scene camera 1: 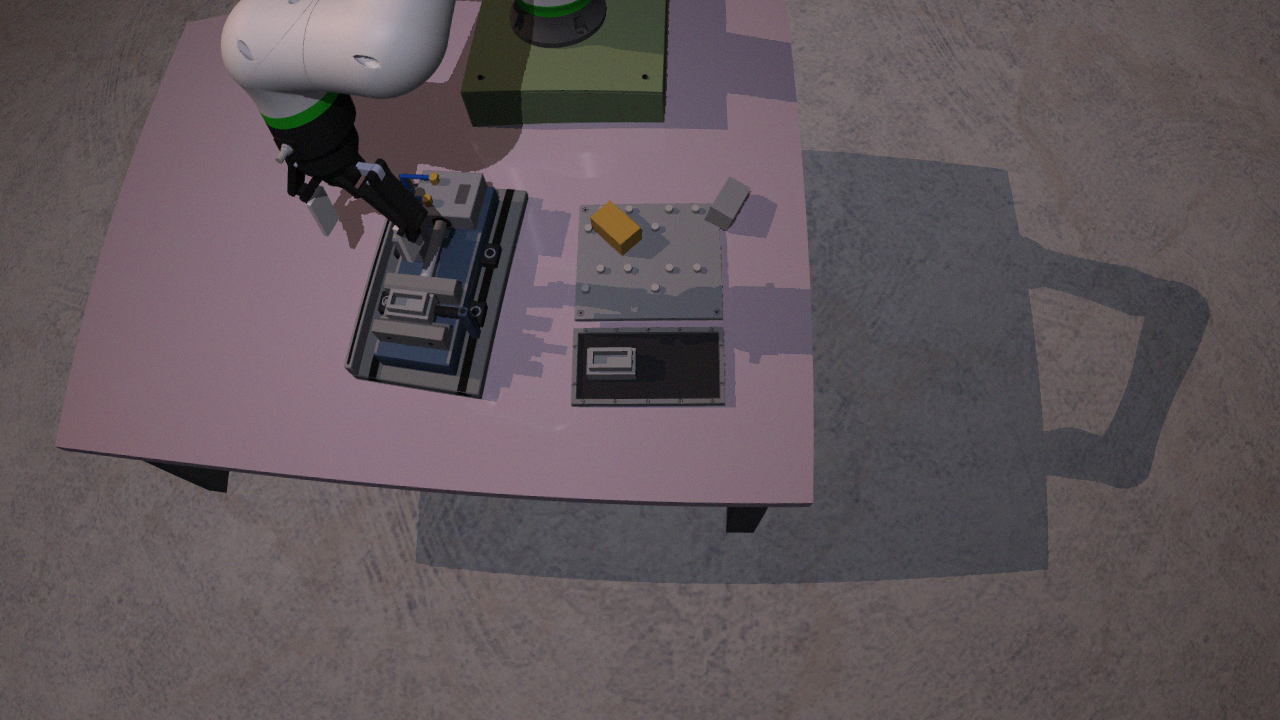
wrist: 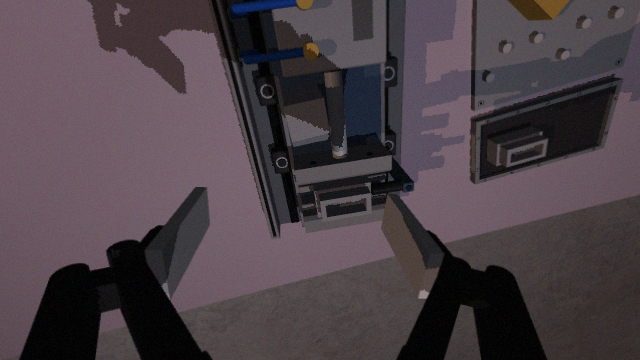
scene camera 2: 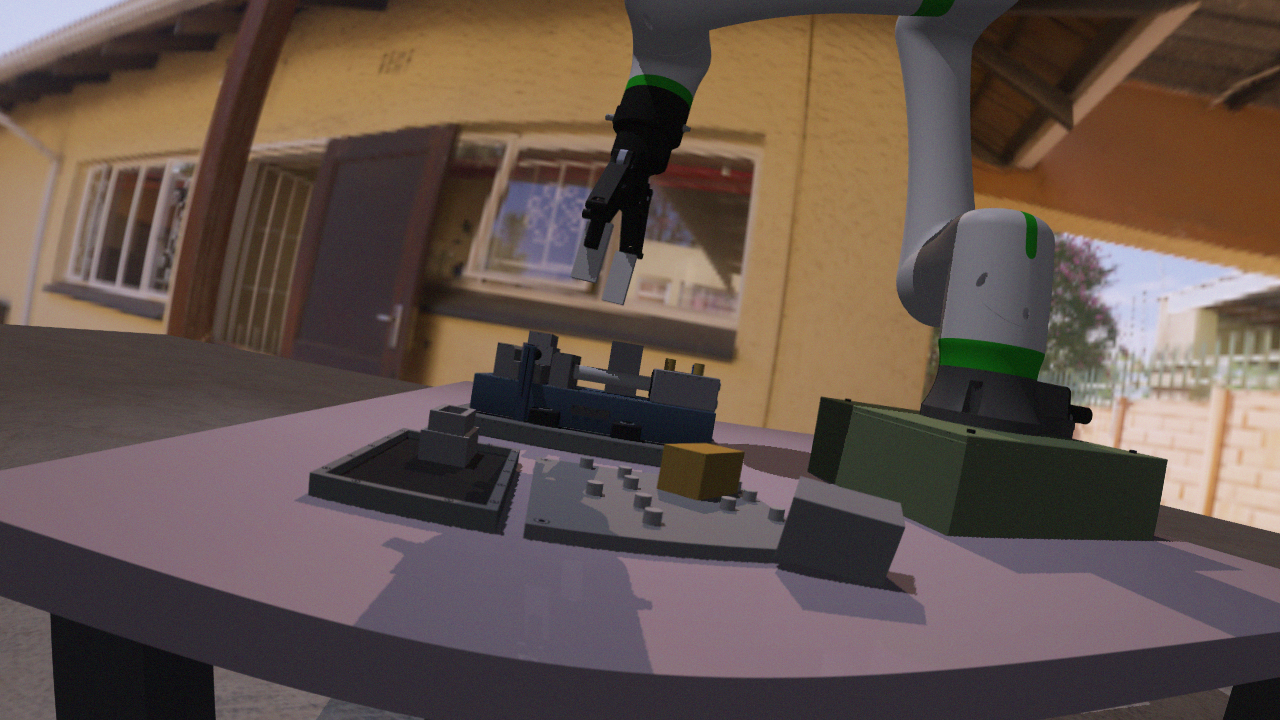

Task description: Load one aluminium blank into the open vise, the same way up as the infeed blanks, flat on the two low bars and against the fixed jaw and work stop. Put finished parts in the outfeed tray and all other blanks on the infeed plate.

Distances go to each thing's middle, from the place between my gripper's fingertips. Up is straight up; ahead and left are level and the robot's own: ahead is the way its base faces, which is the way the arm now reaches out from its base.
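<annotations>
With the brass blank [scene camera 2: 699, 471] as my reference, my hand is 15 cm above it, 27 cm to the right of it and 12 cm past it. The infeed plate [scene camera 1: 684, 238] is 17 cm below my hand, 32 cm to the left of it and 9 cm behind it. I also see the outfeed tray [scene camera 2: 393, 480], which is 17 cm below my hand, 34 cm to the left of it and 6 cm ahead of it.
</annotations>
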